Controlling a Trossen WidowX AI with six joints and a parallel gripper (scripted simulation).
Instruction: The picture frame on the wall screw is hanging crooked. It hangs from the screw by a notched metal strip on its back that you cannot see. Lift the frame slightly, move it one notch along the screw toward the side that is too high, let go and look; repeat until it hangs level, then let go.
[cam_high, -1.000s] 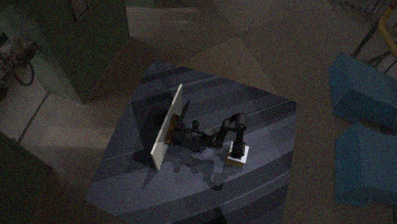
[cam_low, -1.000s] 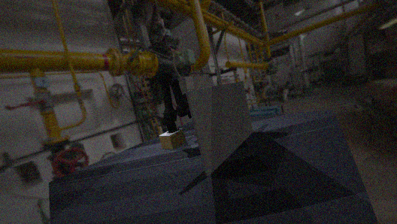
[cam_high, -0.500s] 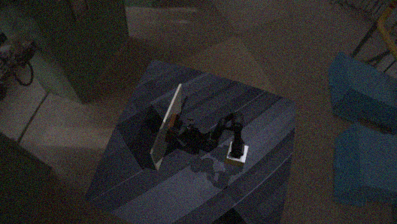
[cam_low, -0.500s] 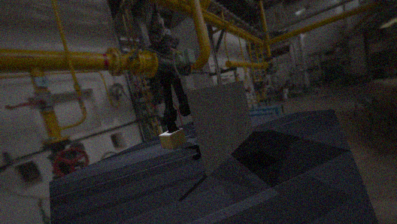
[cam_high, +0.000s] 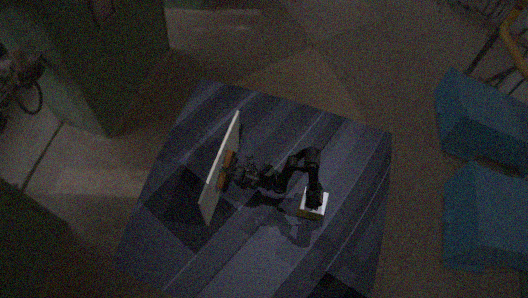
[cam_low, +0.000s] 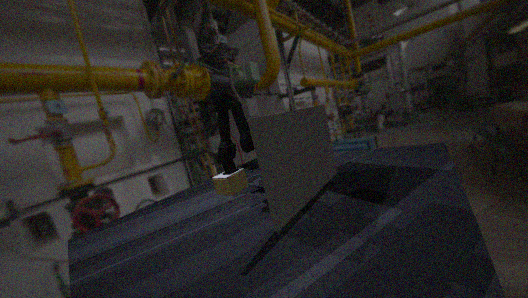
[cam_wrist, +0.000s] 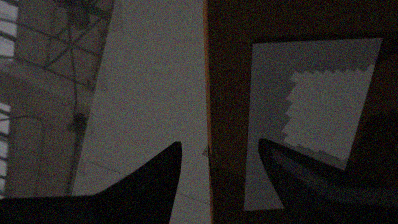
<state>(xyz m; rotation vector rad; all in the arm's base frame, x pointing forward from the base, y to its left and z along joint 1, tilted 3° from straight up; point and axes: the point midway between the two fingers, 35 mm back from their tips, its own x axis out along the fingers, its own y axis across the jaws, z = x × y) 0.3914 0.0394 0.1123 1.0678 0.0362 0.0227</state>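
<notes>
Right now the picture frame is 2 cm to the right of my gripper tip and 5 cm below it. Also, from my gripper tip: wall panel (1 cm ahead, 1 cm to the right, 6 cm below).
</notes>
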